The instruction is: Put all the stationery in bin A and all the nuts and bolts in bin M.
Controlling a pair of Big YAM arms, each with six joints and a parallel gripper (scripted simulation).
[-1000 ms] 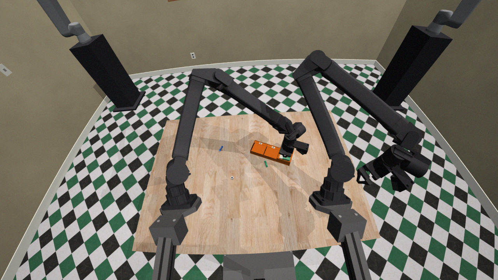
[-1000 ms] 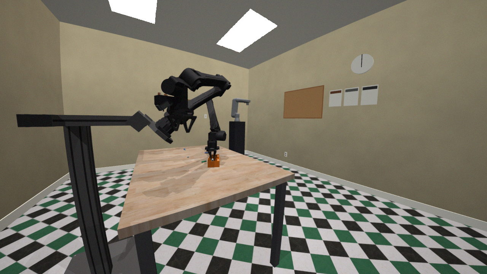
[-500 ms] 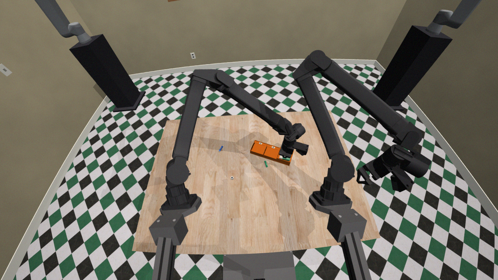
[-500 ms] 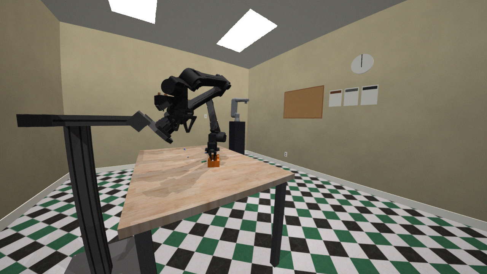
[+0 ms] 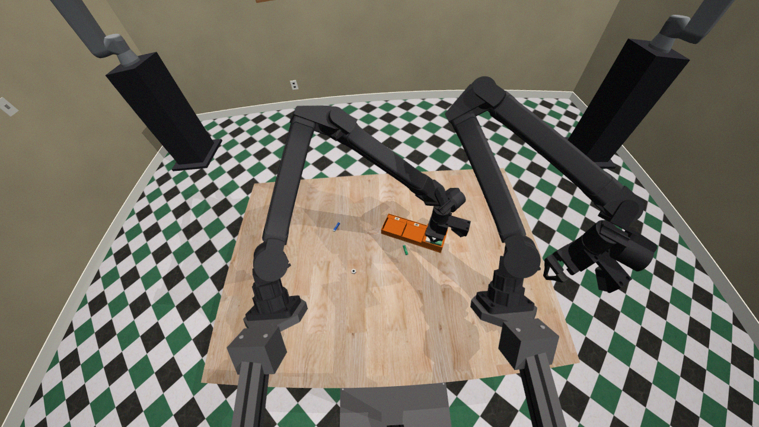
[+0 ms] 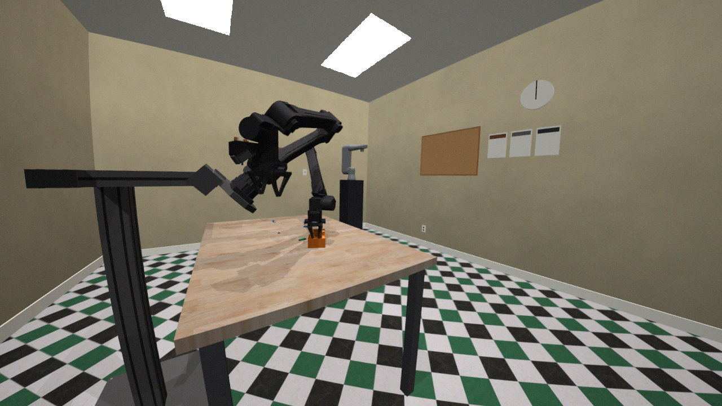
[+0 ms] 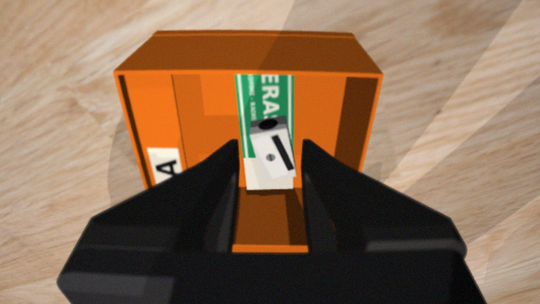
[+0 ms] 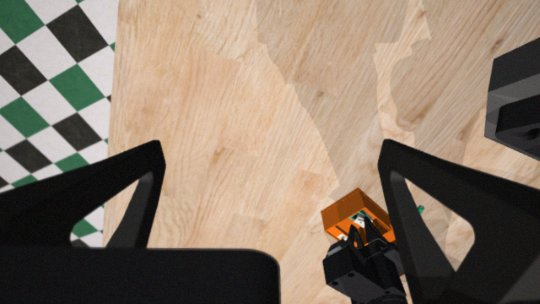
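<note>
Now: the pencil sharpener 1 cm below my left hand. The rest, counted from my left hand: hex nut (11 cm behind, 31 cm to the left, 4 cm below); eraser (3 cm below); green cylinder (3 cm behind, 11 cm to the left, 3 cm below).
</note>
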